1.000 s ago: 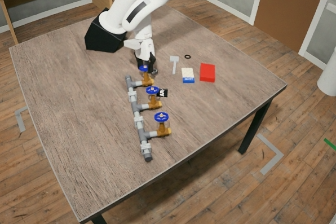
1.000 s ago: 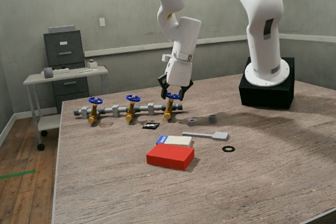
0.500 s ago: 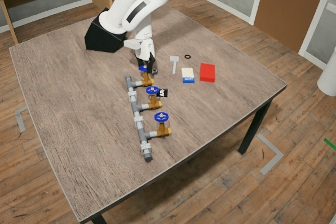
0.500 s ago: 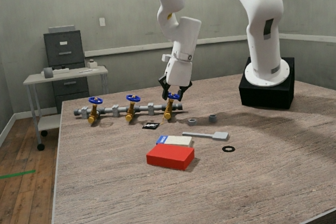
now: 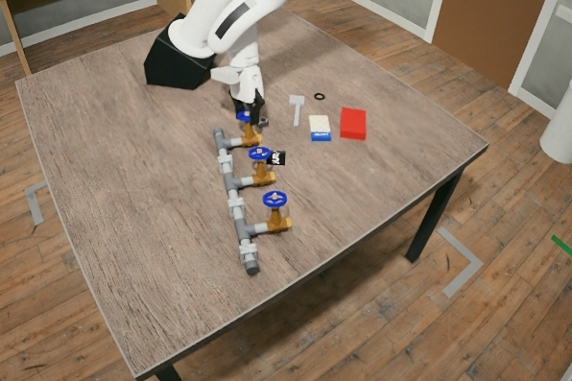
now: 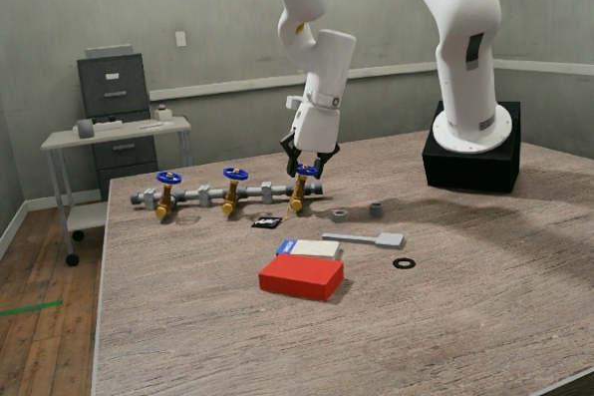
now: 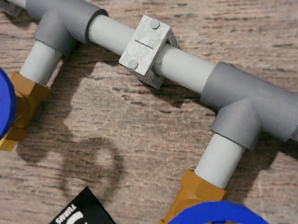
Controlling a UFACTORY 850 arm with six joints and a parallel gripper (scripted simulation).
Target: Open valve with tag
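My hand is 5 cm past the grey hex nut, 9 cm to the right of it and 9 cm above it. Round my hand: grey cap 13 cm behind, 9 cm to the left, 10 cm below; grey t-shaped tool 5 cm behind, 23 cm to the left, 10 cm below; black tag 10 cm ahead, 4 cm to the left, 10 cm below.
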